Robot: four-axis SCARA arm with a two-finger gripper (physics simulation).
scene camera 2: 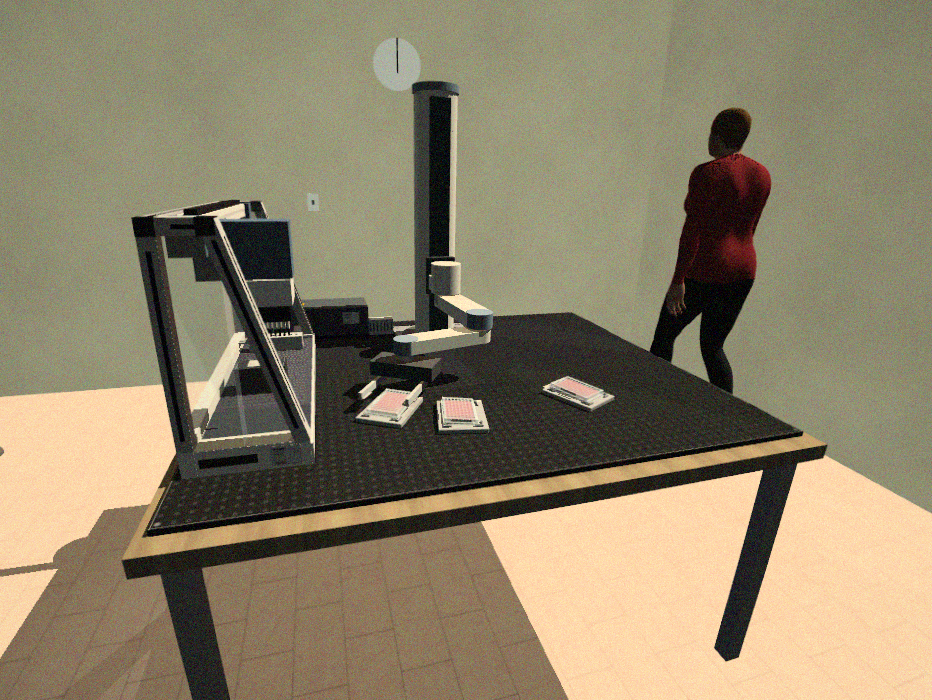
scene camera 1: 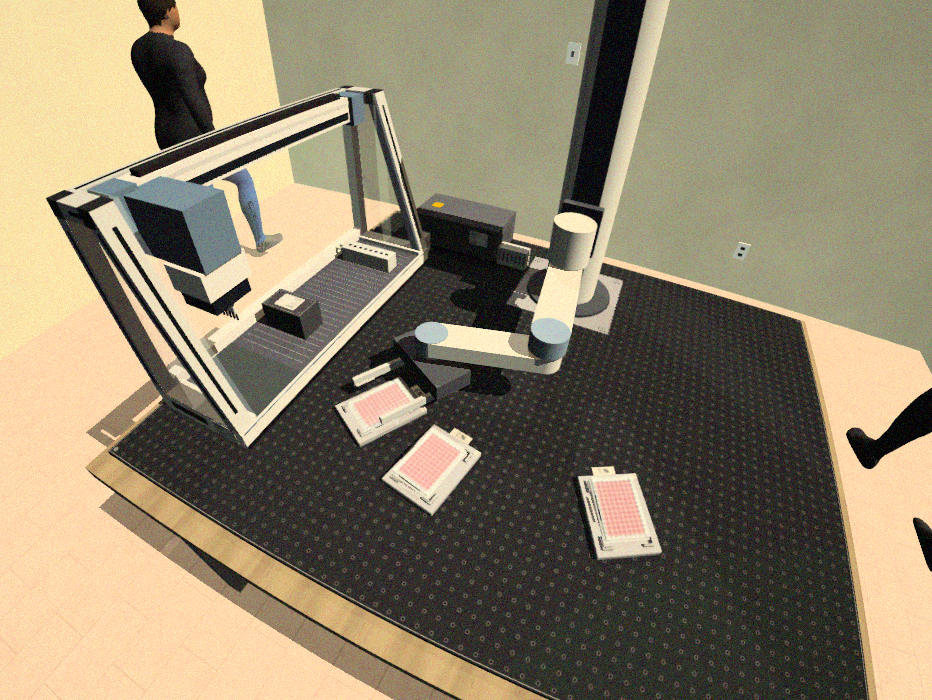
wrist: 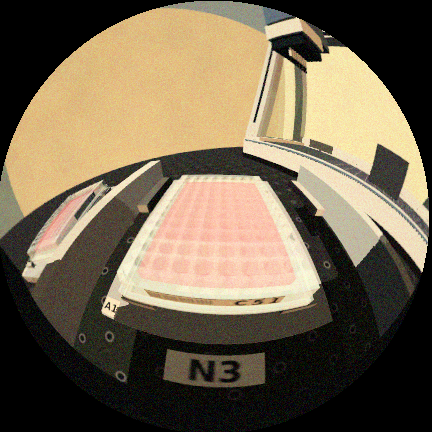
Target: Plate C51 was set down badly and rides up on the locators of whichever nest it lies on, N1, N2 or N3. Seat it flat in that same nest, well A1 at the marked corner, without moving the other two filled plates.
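Plate C51 [scene camera 1: 378, 401] [scene camera 2: 389, 403] [wrist: 220, 230], pink-filled, lies on the pale nest N3 [scene camera 1: 366, 437] [wrist: 225, 327]. In the wrist view its printed end faces me, over the N3 label [wrist: 215, 369]; the A1 tag [wrist: 110, 306] is at the near left corner. It looks slightly askew on the nest; its exact tilt is hard to tell. My gripper [scene camera 1: 369, 401] [scene camera 2: 388, 395] [wrist: 232, 169] is open, one finger along each long side of the plate, with gaps between. The undersides of plate and fingers are hidden.
A second filled plate [scene camera 1: 430, 461] [scene camera 2: 459, 409] [wrist: 62, 220] lies on a nest close beside N3. A third filled plate [scene camera 1: 621, 508] [scene camera 2: 578, 388] lies farther right. The gantry machine with its blue head [scene camera 1: 180, 222] stands left of N3. A dark box [scene camera 1: 467, 226] [scene camera 2: 335, 317] is at the back.
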